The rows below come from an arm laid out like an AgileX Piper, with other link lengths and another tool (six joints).
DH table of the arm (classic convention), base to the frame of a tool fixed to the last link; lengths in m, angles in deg. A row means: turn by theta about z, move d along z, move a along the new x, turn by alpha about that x. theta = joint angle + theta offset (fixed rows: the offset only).
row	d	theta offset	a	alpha
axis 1	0.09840	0.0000	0.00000	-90.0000
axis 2	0.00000	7.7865	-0.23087	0.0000
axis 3	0.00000	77.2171	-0.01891	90.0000
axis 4	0.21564	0.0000	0.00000	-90.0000
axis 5	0.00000	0.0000	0.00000	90.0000
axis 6	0.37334	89.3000	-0.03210	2.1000
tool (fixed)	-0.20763	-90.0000	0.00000	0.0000
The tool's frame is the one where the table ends.
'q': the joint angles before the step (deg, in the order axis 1, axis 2, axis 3, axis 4, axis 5, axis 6). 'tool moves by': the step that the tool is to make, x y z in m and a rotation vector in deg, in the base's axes. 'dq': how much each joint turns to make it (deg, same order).
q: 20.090, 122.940, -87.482, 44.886, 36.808, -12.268
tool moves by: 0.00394, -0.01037, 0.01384, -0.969, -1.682, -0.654
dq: -1.078, -2.172, -0.002, -2.669, 0.417, 1.471
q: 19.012, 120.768, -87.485, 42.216, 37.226, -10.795
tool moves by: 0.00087, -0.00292, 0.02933, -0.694, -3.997, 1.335
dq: -0.045, -4.257, -0.005, -2.597, 0.781, 0.293
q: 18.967, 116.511, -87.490, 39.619, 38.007, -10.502
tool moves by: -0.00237, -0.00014, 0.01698, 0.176, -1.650, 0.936
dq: 0.003, -2.513, -0.011, -0.725, 1.156, 0.029
